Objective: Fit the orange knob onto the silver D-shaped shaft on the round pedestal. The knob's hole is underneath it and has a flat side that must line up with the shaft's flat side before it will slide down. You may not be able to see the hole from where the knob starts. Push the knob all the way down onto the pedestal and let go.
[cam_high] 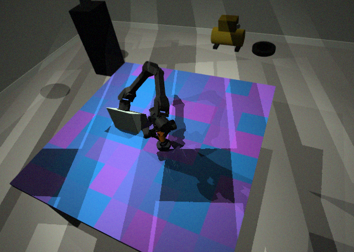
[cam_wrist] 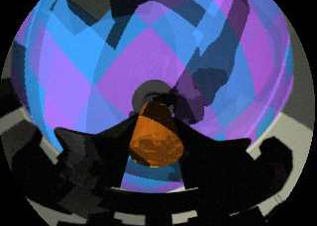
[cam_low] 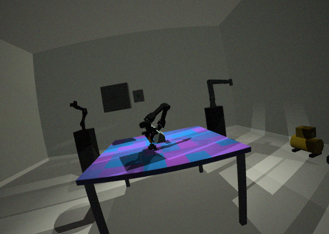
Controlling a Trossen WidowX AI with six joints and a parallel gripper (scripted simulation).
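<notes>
My gripper tip is now 30 mm below the orange knob. Also, from my gripper tip: round dark pedestal (40 mm below).
</notes>
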